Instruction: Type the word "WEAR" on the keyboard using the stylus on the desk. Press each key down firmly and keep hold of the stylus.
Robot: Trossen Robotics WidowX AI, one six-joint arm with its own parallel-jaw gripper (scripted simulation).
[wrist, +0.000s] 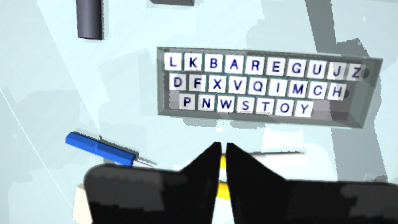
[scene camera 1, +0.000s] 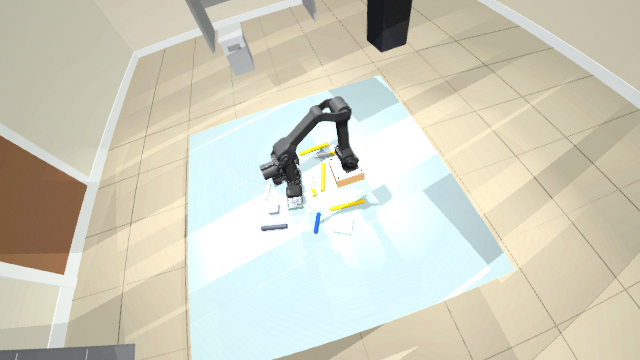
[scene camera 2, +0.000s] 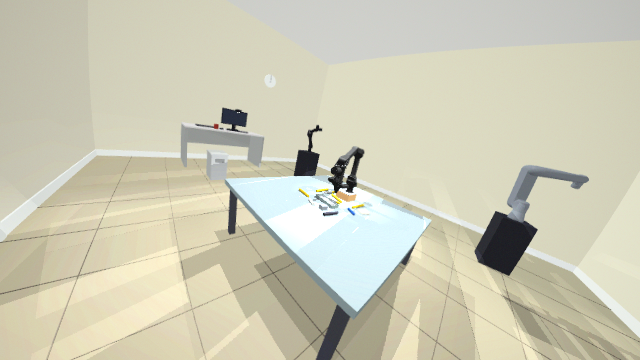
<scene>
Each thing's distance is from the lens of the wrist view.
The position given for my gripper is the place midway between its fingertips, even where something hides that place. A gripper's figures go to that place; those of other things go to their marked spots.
my gripper (wrist: 223, 148): 11 cm
blue stylus (wrist: 117, 155): 24 cm
</scene>
